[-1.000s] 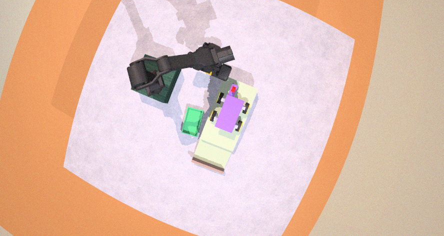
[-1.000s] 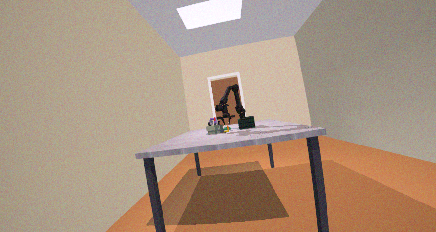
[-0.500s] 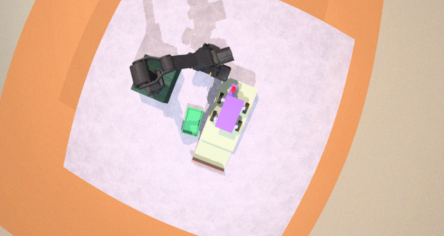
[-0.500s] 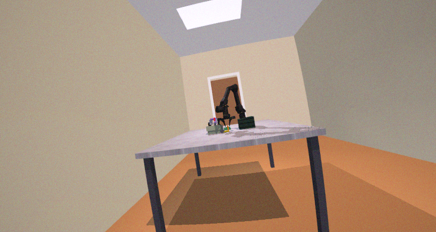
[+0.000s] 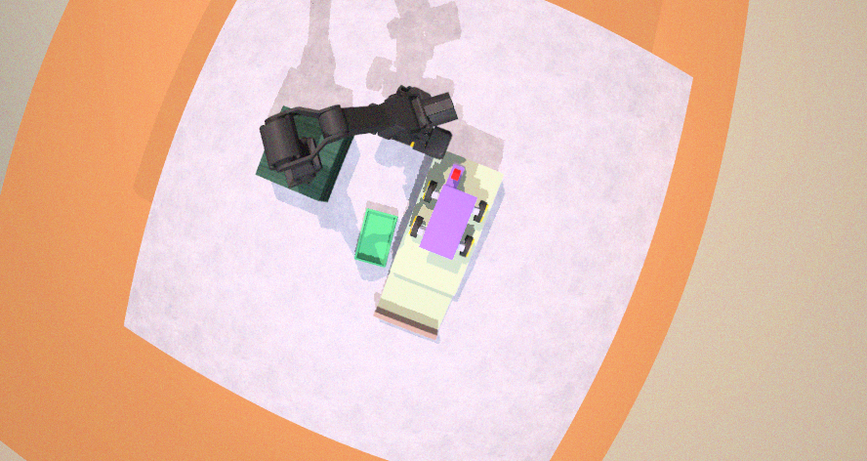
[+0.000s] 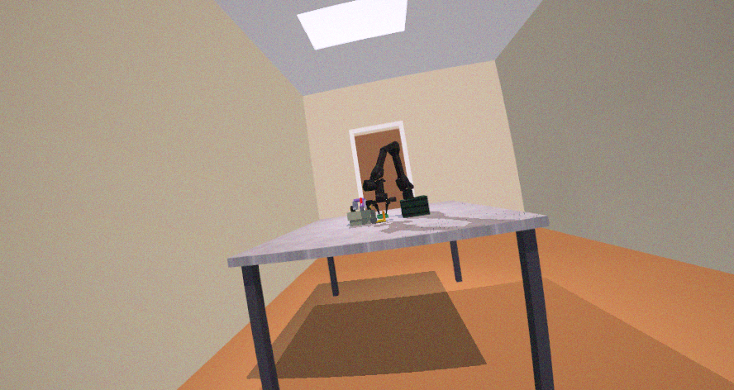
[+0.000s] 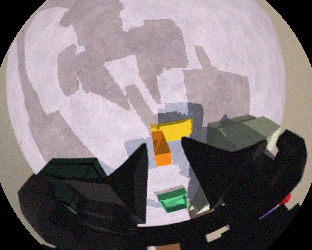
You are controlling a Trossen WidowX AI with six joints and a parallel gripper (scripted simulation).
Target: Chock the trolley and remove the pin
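Now: the yellow chock 20 mm ahead of my gripper tip and 20 mm below it. The rest, counted from my gripper tip: red-headed stop pin (130 mm ahead, 50 mm to the right, 90 mm above); purple-topped trolley (150 mm ahead, 140 mm to the right, 70 mm above); ramp (150 mm ahead, 150 mm to the right).
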